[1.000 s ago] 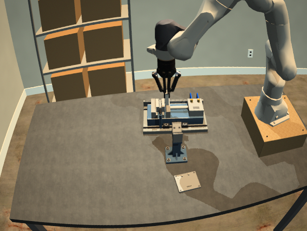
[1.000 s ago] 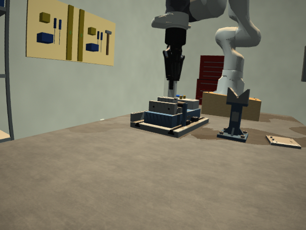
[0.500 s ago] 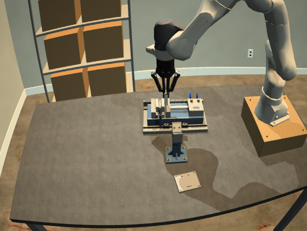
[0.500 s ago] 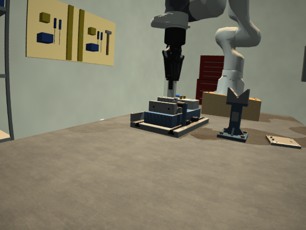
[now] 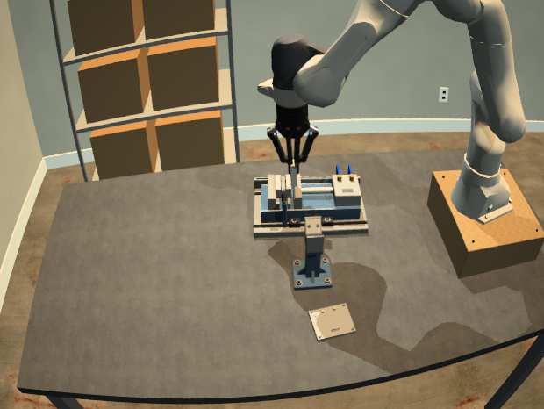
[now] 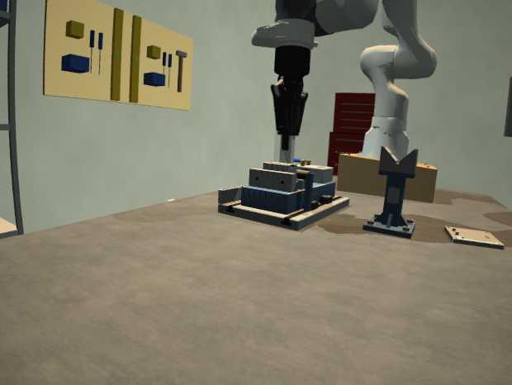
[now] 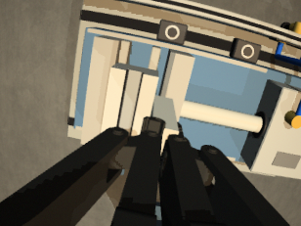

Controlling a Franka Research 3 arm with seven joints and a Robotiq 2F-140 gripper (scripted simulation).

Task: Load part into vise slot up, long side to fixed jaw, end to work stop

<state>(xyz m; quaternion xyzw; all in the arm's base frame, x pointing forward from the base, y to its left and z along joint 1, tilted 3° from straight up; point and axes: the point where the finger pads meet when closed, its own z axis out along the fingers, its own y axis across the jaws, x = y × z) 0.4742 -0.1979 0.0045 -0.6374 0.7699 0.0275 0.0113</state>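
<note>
Now: hand 40 mm above the part and 30 mm short of it. Also, from my hand: fixed jaw: 60 mm below, 60 mm ahead, 10 mm to the right; then moving jaw: 60 mm below, 10 mm behind; then work stop rod: 50 mm below, 40 mm to the left, 30 mm ahead.
</note>
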